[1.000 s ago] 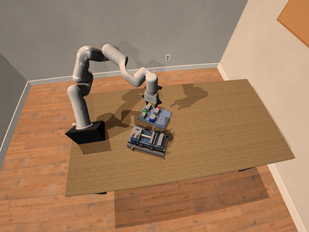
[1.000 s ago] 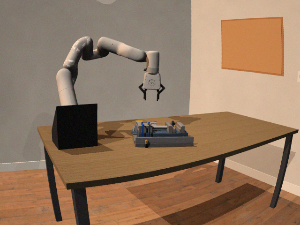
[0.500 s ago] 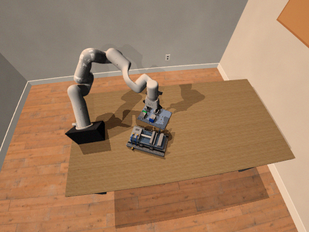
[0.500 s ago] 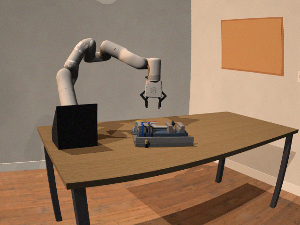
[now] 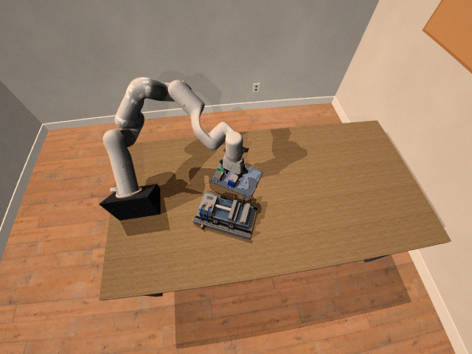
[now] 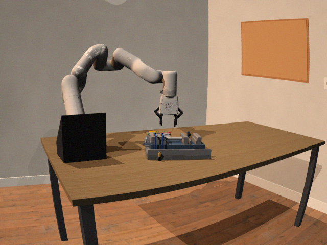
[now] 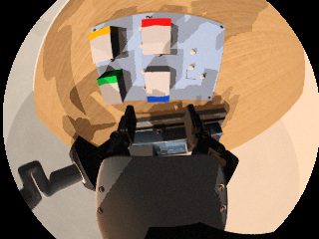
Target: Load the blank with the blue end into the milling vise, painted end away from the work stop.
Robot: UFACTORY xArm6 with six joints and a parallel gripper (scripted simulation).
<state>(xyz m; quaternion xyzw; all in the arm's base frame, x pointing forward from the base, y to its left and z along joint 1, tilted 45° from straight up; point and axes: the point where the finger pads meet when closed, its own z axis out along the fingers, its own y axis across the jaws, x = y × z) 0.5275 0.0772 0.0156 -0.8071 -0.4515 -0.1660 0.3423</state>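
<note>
Now: hand 90 mm above the blue-ended blank and 10 mm to the right of it. From my hand the other things lie so: green-ended blank: 90 mm below, 80 mm behind, 50 mm to the left; yellow-ended blank: 130 mm to the left, 90 mm below, 30 mm behind; red-ended blank: 90 mm below, 80 mm to the left, 50 mm ahead.
</note>
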